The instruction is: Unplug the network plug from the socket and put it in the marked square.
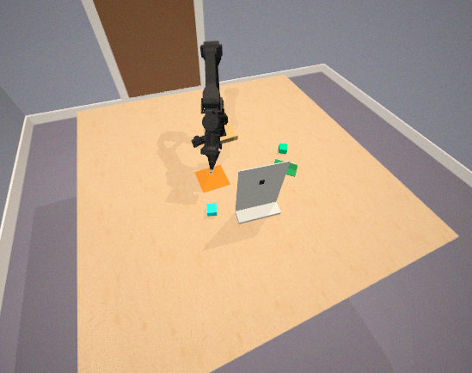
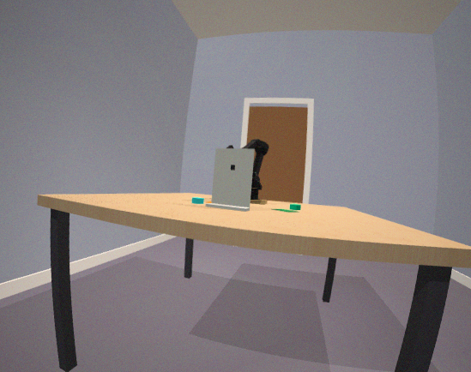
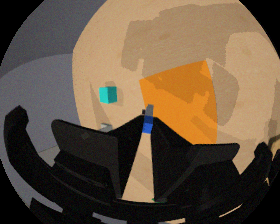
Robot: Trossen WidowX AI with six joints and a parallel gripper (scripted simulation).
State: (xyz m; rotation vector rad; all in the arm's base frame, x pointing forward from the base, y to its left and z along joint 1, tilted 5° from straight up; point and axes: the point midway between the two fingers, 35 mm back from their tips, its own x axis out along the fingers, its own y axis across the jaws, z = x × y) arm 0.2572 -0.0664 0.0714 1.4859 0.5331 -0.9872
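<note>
Right now my gripper tip is 1 cm past the orange marked square and 7 cm above it. Also, from my gripper tip: blue plug: right at my gripper tip; cyan cube: 15 cm ahead, 2 cm to the right, 5 cm below; grey upright panel: 18 cm ahead, 15 cm to the left, 4 cm above.
</note>
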